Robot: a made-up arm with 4 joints. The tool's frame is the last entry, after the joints.
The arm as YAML. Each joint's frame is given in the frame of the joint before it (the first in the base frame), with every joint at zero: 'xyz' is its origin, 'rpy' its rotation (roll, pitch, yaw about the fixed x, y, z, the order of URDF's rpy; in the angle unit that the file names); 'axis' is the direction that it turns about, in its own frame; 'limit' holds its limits. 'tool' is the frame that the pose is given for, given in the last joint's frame.
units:
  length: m
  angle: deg
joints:
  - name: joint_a
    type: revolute
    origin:
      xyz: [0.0, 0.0, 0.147]
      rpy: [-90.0, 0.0, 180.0]
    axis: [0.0, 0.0, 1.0]
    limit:
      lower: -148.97
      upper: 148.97
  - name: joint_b
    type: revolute
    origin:
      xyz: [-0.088, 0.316, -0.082]
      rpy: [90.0, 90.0, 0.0]
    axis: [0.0, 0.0, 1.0]
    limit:
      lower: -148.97
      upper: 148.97
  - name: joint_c
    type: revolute
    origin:
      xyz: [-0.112, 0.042, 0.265]
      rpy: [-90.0, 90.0, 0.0]
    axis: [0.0, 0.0, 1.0]
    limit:
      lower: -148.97
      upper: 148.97
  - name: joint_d
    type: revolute
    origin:
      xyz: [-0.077, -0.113, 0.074]
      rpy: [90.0, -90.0, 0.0]
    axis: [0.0, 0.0, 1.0]
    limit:
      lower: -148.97
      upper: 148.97
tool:
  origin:
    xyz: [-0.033, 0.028, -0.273]
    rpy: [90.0, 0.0, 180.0]
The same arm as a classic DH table. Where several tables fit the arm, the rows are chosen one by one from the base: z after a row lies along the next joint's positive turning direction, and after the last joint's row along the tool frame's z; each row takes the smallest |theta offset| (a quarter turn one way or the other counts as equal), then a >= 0, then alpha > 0; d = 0 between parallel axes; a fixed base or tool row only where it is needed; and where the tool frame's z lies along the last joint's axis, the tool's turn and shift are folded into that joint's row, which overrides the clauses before.
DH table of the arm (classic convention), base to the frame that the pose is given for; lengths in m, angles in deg. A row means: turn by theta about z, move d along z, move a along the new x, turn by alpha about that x. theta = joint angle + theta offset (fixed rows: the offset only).
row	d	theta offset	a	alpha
base (fixed)	0.1470	0.00	0.0000	90.00
joint_a	-0.0820	0.00	0.0880	-90.00
joint_b	-0.0510	-90.00	0.1120	90.00
joint_c	0.1160	90.00	0.0770	-90.00
joint_d	-0.1600	90.00	0.0330	90.00
tool (fixed)	0.0280	0.00	0.0000	0.00
Joint limits (deg, base to tool): -148.97..148.97 -148.97..148.97 -148.97..148.97 -148.97..148.97

